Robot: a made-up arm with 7 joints. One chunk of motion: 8 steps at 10 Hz.
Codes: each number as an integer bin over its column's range. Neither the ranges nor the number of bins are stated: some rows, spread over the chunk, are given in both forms.
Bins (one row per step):
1: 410 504 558 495 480 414 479
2: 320 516 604 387 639 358 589
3: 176 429 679 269 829 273 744
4: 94 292 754 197 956 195 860
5: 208 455 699 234 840 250 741
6: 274 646 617 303 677 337 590
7: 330 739 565 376 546 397 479
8: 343 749 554 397 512 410 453
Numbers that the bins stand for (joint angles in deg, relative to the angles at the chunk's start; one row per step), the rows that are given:
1: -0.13 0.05 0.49 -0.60 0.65 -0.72 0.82
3: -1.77 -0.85 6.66 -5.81 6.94 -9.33 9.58
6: -1.08 1.76 3.50 -5.02 4.20 -5.42 4.49
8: -0.60 3.00 0.28 -2.86 1.23 -0.96 -0.04
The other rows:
2: -0.76 0.20 2.83 -3.09 3.51 -4.14 4.46
4: -2.34 -2.49 10.49 -7.46 9.23 -14.09 13.41
5: -1.54 -0.53 7.68 -6.61 7.14 -10.73 9.48
7: -0.69 2.88 0.84 -3.34 1.84 -1.76 0.82

